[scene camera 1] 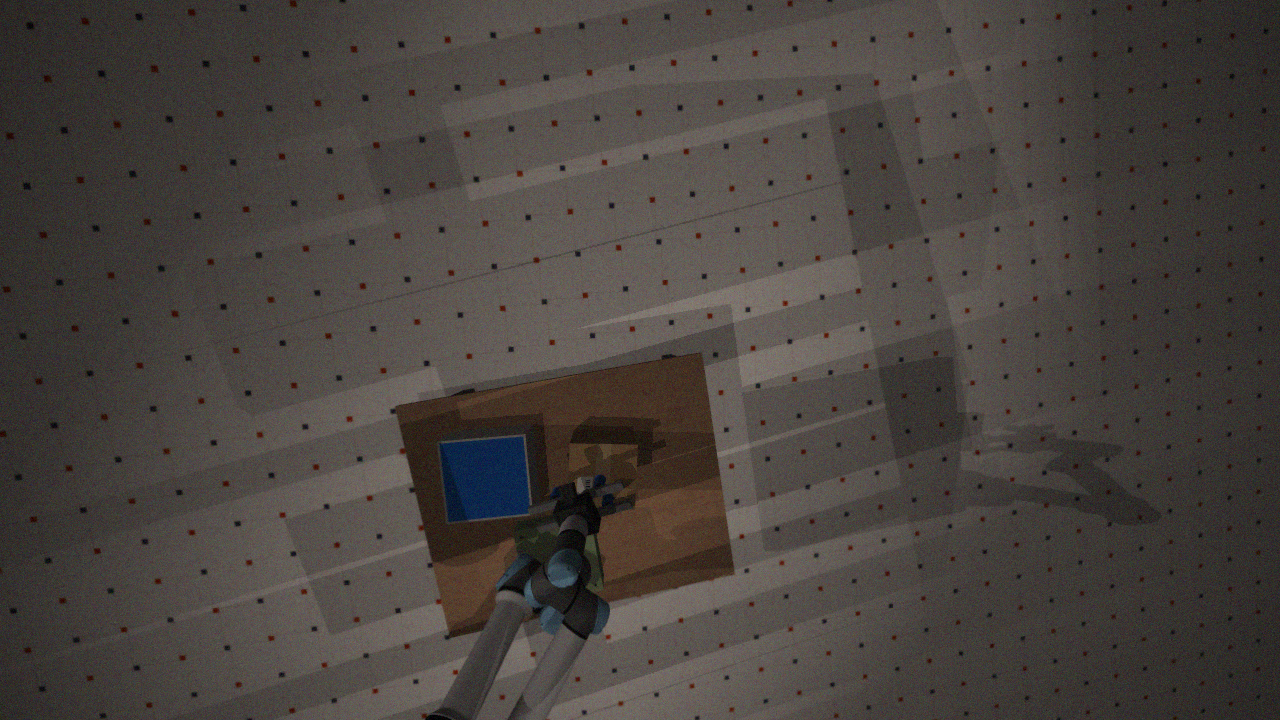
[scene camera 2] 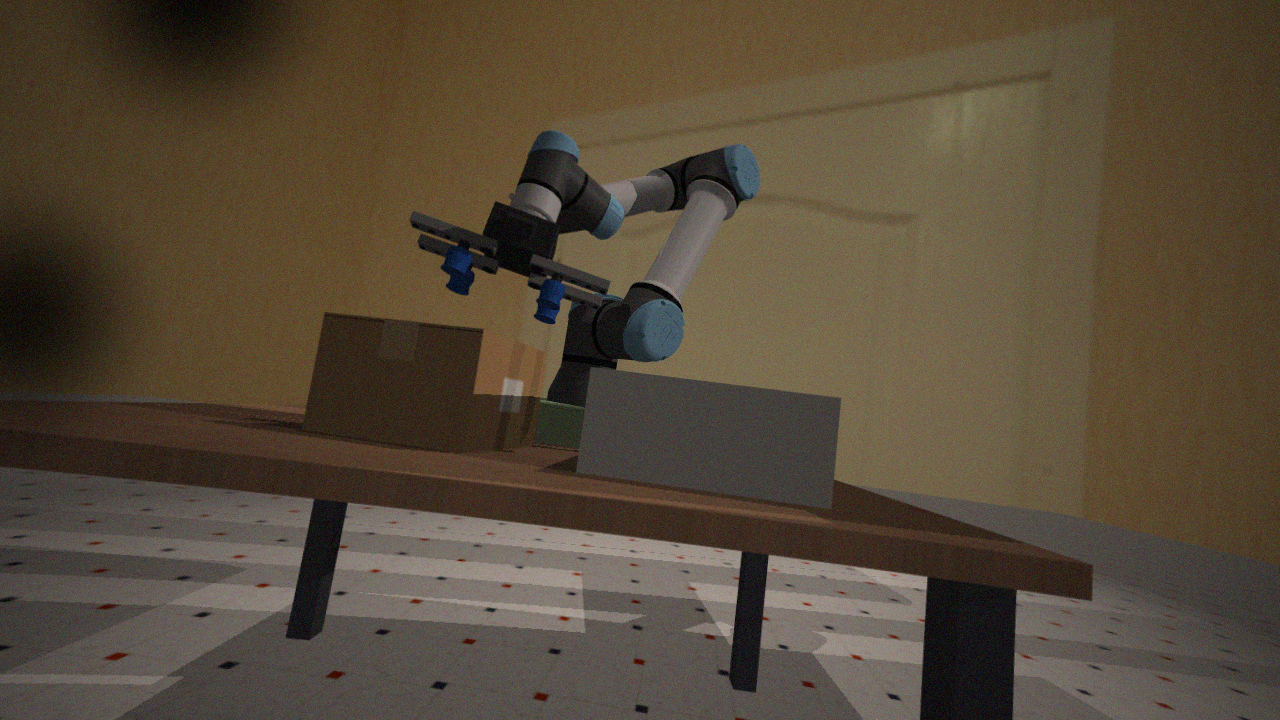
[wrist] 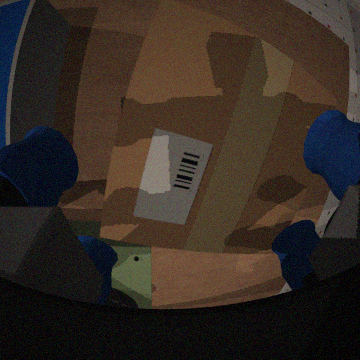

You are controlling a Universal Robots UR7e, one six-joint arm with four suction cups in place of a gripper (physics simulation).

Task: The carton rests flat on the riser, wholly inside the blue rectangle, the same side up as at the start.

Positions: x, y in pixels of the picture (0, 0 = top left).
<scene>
my suction head: holds nothing
a brown cardboard carton (scene camera 2: 459, 389): on the table
a grey riser (scene camera 2: 768, 444): on the table
</scene>
